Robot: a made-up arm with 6 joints. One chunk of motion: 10 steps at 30 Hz.
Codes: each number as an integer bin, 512 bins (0 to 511) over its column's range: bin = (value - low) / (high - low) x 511, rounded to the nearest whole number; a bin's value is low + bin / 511 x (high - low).
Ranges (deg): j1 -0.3..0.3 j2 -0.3..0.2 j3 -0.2..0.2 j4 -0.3..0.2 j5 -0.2..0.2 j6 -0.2..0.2
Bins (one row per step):
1: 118 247 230 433 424 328
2: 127 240 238 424 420 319
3: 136 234 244 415 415 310
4: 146 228 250 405 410 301
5: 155 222 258 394 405 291
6: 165 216 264 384 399 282
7: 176 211 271 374 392 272
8: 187 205 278 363 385 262
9: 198 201 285 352 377 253
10: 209 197 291 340 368 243
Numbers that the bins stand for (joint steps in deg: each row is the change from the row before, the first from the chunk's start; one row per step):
1: -0.161 -0.058 -0.020 0.124 0.132 0.057
2: -0.151 -0.065 -0.014 0.115 0.129 0.050
3: -0.140 -0.071 -0.009 0.106 0.125 0.043
4: -0.129 -0.077 -0.004 0.096 0.121 0.036
5: -0.118 -0.083 0.002 0.086 0.117 0.028
6: -0.106 -0.089 0.007 0.076 0.112 0.021
7: -0.093 -0.094 0.012 0.066 0.107 0.013
8: -0.080 -0.099 0.018 0.055 0.101 0.005
9: -0.068 -0.103 0.023 0.044 0.095 -0.002
10: -0.055 -0.107 0.028 0.033 0.088 -0.010

